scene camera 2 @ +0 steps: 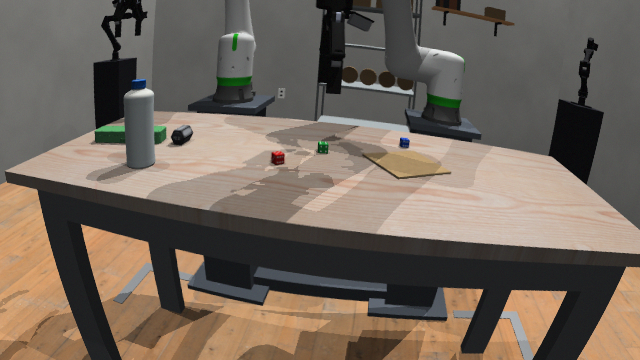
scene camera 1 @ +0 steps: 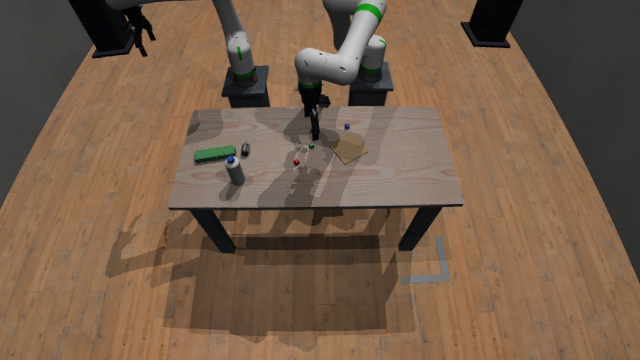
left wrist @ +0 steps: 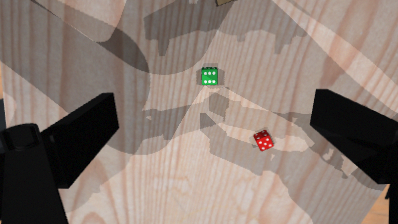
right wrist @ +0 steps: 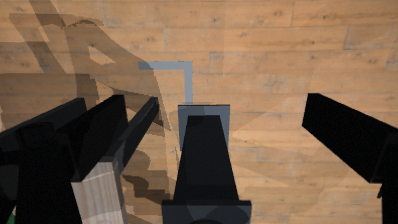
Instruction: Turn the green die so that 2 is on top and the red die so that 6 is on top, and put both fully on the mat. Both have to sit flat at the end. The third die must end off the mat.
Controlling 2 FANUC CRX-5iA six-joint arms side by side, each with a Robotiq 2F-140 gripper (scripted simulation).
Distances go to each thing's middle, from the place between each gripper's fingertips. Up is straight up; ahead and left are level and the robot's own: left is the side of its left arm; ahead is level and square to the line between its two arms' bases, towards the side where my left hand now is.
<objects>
The tan mat (scene camera 2: 405, 164) is 2 cm ahead of my left hand (scene camera 2: 328, 87), 18 cm to the left of it and 15 cm below it. Also, from my left hand: bottle (scene camera 2: 139, 102) (17 cm ahead, 35 cm to the right, 7 cm below).
Now: right hand 72 cm short of the bottle, 52 cm to the right of it and 19 cm above it. Round my right hand: tan mat (57 cm ahead, 105 cm to the left, 27 cm below).
</objects>
